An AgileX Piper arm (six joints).
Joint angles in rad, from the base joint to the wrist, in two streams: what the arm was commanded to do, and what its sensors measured. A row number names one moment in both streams.
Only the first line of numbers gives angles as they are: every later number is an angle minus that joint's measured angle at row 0.
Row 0, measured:
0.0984 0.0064 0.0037 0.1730 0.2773 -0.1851
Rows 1 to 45, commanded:
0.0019 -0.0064 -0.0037 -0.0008 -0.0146 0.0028
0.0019 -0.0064 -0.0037 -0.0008 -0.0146 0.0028
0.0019 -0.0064 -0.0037 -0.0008 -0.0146 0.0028
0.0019 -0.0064 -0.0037 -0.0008 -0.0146 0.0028
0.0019 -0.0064 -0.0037 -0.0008 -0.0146 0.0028
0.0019 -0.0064 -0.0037 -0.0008 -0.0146 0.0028
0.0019 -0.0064 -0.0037 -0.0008 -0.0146 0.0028
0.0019 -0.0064 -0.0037 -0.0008 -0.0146 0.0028
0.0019 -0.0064 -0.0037 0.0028 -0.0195 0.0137
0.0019 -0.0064 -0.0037 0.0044 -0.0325 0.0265
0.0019 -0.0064 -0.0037 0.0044 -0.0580 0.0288
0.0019 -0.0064 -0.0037 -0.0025 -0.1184 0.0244
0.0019 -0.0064 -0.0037 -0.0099 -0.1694 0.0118
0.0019 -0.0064 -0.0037 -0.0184 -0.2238 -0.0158
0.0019 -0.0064 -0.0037 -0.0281 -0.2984 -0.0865
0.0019 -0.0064 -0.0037 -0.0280 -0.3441 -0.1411
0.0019 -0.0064 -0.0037 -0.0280 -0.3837 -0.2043
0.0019 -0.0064 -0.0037 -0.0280 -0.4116 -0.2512
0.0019 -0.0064 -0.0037 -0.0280 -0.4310 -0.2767
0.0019 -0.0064 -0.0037 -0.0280 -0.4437 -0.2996
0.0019 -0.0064 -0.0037 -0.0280 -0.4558 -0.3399
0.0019 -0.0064 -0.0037 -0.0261 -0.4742 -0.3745
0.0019 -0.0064 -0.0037 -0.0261 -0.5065 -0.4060
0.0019 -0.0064 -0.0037 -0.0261 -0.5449 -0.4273
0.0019 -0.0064 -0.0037 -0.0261 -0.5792 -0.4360
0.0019 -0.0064 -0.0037 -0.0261 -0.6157 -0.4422
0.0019 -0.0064 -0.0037 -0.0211 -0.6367 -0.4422
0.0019 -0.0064 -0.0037 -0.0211 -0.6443 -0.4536
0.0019 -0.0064 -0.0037 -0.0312 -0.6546 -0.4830
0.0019 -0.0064 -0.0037 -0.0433 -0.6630 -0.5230
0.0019 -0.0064 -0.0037 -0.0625 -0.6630 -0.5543
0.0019 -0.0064 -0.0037 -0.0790 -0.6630 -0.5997
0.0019 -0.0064 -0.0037 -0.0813 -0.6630 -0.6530
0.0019 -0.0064 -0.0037 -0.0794 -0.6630 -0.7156
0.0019 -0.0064 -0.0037 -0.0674 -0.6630 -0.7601
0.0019 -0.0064 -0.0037 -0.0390 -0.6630 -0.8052
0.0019 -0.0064 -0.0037 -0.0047 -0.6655 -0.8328
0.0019 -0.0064 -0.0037 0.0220 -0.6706 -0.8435
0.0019 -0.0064 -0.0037 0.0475 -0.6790 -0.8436
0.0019 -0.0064 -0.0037 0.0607 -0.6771 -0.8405
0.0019 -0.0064 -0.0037 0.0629 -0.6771 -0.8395
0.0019 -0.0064 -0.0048 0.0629 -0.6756 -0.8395
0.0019 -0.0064 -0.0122 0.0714 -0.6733 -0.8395
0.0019 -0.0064 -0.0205 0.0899 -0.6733 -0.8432
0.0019 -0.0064 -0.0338 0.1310 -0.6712 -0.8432
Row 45, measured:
0.0000 -0.0004 -0.0022 0.0478 -0.6591 -0.8267
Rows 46 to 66, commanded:
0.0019 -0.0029 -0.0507 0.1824 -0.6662 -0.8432
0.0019 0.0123 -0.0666 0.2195 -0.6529 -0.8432
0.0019 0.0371 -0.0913 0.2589 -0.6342 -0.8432
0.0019 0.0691 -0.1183 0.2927 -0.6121 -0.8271
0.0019 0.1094 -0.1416 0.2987 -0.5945 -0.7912
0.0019 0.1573 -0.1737 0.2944 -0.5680 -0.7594
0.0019 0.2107 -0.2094 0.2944 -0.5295 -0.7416
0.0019 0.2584 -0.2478 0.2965 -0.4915 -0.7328
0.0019 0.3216 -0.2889 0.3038 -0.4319 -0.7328
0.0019 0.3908 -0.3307 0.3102 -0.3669 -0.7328
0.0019 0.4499 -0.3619 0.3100 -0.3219 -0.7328
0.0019 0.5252 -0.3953 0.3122 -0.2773 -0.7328
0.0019 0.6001 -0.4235 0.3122 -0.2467 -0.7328
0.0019 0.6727 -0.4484 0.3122 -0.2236 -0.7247
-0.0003 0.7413 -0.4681 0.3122 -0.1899 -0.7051
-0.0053 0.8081 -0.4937 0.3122 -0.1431 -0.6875
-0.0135 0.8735 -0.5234 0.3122 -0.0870 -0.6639
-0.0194 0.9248 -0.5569 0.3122 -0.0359 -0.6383
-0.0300 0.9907 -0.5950 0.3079 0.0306 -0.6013
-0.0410 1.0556 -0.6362 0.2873 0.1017 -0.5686
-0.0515 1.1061 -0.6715 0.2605 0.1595 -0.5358
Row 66, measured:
-0.0142 0.9110 -0.5446 0.3115 -0.0588 -0.6480
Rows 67 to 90, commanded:
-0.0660 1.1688 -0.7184 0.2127 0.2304 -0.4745
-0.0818 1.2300 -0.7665 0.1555 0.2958 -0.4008
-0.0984 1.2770 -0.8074 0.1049 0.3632 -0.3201
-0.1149 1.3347 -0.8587 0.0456 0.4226 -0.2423
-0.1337 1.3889 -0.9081 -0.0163 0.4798 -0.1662
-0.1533 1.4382 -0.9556 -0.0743 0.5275 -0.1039
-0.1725 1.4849 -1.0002 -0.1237 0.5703 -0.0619
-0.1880 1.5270 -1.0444 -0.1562 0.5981 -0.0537
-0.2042 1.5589 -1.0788 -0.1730 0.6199 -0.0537
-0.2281 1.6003 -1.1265 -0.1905 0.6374 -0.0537
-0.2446 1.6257 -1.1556 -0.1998 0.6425 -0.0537
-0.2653 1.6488 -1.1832 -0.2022 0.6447 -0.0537
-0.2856 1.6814 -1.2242 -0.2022 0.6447 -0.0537
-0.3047 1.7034 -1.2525 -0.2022 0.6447 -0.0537
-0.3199 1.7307 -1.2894 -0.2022 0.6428 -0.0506
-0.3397 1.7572 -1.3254 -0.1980 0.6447 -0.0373
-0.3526 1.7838 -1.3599 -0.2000 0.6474 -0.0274
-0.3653 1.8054 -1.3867 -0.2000 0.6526 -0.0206
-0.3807 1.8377 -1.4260 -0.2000 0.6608 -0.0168
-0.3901 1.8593 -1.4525 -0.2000 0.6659 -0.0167
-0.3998 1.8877 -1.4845 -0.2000 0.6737 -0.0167
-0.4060 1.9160 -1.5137 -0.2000 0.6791 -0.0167
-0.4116 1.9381 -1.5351 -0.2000 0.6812 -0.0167
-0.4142 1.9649 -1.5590 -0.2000 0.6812 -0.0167
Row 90, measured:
-0.3924 1.8764 -1.4683 -0.1930 0.6626 -0.0237
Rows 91 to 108, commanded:
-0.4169 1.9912 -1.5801 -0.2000 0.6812 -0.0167
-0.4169 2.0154 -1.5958 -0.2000 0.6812 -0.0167
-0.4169 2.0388 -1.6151 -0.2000 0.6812 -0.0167
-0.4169 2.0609 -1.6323 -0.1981 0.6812 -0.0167
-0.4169 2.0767 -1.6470 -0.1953 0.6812 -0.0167
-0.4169 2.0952 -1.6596 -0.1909 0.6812 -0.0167
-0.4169 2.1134 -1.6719 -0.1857 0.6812 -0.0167
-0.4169 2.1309 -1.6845 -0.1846 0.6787 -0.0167
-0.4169 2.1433 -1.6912 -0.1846 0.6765 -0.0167
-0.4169 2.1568 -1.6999 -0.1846 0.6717 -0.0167
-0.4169 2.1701 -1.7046 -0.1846 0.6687 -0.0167
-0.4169 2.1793 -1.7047 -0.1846 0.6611 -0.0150
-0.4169 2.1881 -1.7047 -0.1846 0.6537 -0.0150
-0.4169 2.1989 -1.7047 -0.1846 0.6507 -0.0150
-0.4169 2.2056 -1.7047 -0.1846 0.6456 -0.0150
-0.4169 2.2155 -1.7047 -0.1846 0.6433 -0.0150
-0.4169 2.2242 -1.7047 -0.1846 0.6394 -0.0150
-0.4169 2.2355 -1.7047 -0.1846 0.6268 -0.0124
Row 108, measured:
-0.4118 2.2065 -1.6953 -0.1888 0.6549 -0.0174
